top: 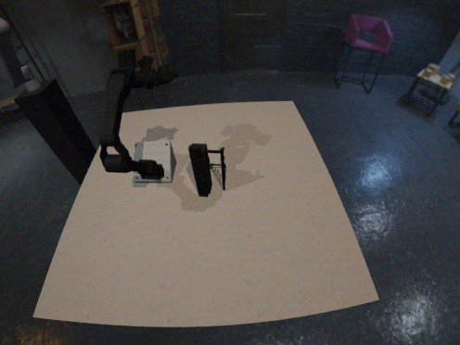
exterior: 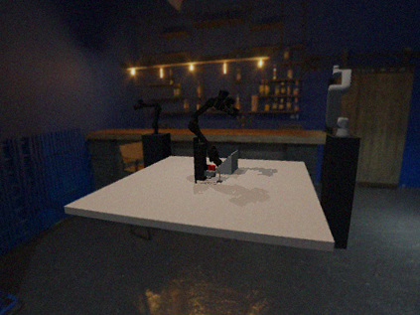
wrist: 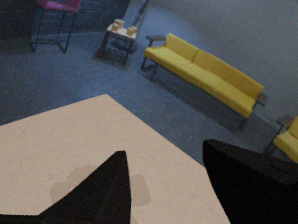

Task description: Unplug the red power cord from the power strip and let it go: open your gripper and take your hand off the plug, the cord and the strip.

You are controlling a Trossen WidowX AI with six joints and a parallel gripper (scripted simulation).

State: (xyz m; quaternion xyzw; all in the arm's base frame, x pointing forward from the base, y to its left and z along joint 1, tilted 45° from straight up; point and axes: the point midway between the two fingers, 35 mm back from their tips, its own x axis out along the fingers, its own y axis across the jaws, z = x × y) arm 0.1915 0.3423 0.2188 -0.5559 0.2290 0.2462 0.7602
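My gripper tip is now 70 mm short of the red plug, 140 mm to the left of it and 360 mm above it.
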